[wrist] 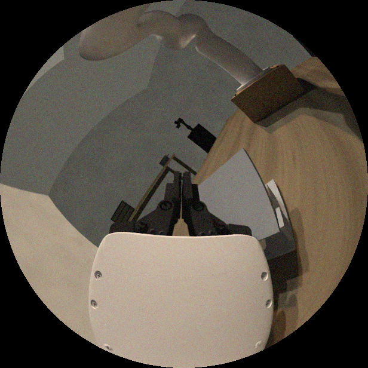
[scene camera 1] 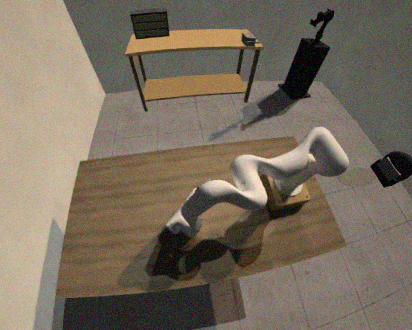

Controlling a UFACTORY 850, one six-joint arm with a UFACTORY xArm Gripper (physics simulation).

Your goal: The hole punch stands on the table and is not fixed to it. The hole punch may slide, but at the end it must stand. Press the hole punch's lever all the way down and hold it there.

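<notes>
The hole punch stands on the wooden table [scene camera 1: 115, 200] [wrist: 330, 200], right of centre in the wrist view. Its broad grey lever [wrist: 237, 197] is tilted up over the dark base [wrist: 282, 250], with pale parts [wrist: 278, 200] showing beside the lever. A gap shows between lever and base at the far end. My gripper [wrist: 181, 182] is shut and empty; its fingers overlap the left edge of the lever in the wrist view. Whether they touch it I cannot tell. In scene camera 1, gripper and punch merge into a dark shape under my wrist and cannot be told apart.
My arm's base stands on a wooden block [scene camera 1: 291, 204] [wrist: 270, 95] on the table. Beyond the table are a side table [scene camera 1: 195, 41] with a dark drawer box [scene camera 1: 150, 25], and a black pedestal [scene camera 1: 305, 65] bearing a small arm. A pale wall [scene camera 1: 40, 100] is at the left.
</notes>
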